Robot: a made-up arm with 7 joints. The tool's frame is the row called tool.
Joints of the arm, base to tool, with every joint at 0 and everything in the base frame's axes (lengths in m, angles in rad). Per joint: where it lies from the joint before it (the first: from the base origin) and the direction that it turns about. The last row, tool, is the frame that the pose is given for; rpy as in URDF.
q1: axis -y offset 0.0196 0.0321 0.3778
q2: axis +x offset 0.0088 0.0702 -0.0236
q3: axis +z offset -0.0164 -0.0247 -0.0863
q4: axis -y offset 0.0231 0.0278 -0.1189
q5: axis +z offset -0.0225 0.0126 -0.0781
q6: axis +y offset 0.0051 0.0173 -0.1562
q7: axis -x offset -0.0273 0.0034 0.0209
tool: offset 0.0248 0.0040 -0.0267 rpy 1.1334 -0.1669 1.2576
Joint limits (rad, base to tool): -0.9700..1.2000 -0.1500..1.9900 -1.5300..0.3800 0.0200..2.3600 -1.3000..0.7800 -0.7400..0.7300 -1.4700..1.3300
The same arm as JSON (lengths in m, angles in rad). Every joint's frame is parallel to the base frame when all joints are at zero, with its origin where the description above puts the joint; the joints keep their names.
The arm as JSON. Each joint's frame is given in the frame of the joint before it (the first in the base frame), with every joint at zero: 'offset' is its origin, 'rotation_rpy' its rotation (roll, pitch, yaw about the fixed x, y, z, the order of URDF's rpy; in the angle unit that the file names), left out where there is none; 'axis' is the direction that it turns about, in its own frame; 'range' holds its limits. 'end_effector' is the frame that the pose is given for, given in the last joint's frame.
{"length_unit": "m", "angle_unit": "rad", "chain": [
  {"id": "q1", "offset": [0.0196, 0.0321, 0.3778], "axis": [0.0, -1.0, 0.0], "range": [-0.97, 1.2]},
  {"id": "q2", "offset": [0.0088, 0.0702, -0.0236], "axis": [1.0, 0.0, 0.0], "range": [-0.15, 1.99]},
  {"id": "q3", "offset": [-0.0164, -0.0247, -0.0863], "axis": [0.0, 0.0, 1.0], "range": [-1.53, 0.38]},
  {"id": "q4", "offset": [0.0231, 0.0278, -0.1189], "axis": [0.0, -1.0, 0.0], "range": [0.02, 2.36]},
  {"id": "q5", "offset": [-0.0225, 0.0126, -0.0781], "axis": [0.0, 0.0, 1.0], "range": [-1.3, 0.78]},
  {"id": "q6", "offset": [0.0051, 0.0173, -0.1562], "axis": [0.0, 1.0, 0.0], "range": [-0.74, 0.73]},
  {"id": "q7", "offset": [-0.0273, 0.0034, 0.0209], "axis": [-1.0, 0.0, 0.0], "range": [-1.47, 1.33]}
], "end_effector": {"offset": [0.0248, 0.004, -0.0267], "rotation_rpy": [1.1334, -0.1669, 1.2576]}}

